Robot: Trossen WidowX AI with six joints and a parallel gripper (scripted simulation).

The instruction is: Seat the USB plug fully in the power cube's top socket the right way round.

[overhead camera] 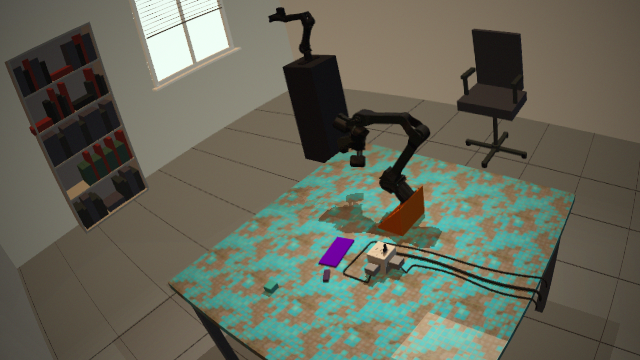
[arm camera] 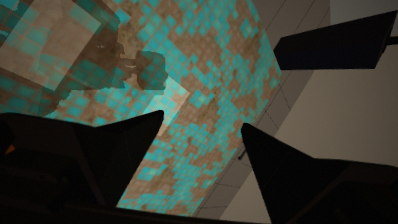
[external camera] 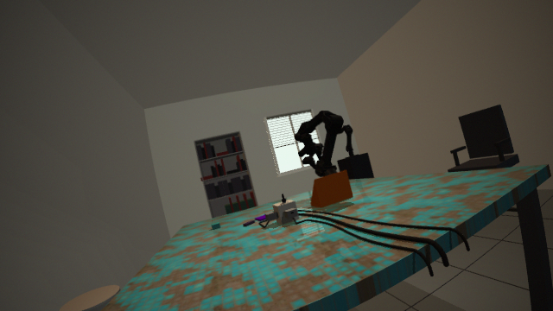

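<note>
The dark USB plug is 36 cm to the left of my gripper tip, 36 cm ahead of it and 9 cm below it. From my gripper tip the other things lie so: teal cube 66 cm ahead, 17 cm below, 5 cm to the left; then flat purple slab 38 cm ahead, 18 cm below, 14 cm to the left; then small purple stick 51 cm ahead, 19 cm to the left, 18 cm below.
</note>
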